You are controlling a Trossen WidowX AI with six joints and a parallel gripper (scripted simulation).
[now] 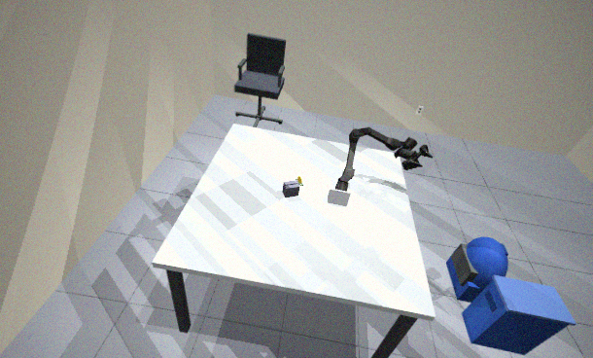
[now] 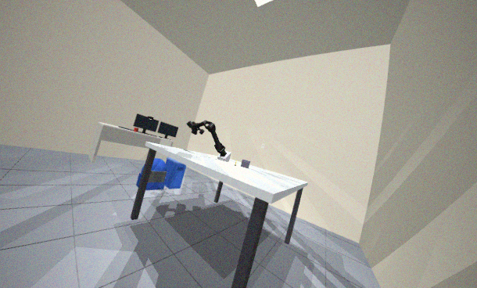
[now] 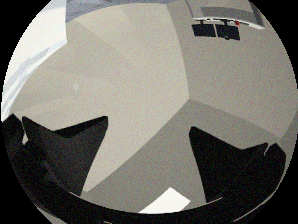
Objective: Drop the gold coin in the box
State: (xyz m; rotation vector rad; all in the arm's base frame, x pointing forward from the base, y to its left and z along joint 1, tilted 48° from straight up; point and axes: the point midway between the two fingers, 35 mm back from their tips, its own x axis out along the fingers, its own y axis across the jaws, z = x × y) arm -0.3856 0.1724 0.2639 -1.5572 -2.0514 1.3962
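My gripper tip is now 69 cm short of the gold coin, 30 cm above it and 7 cm to the left of it.
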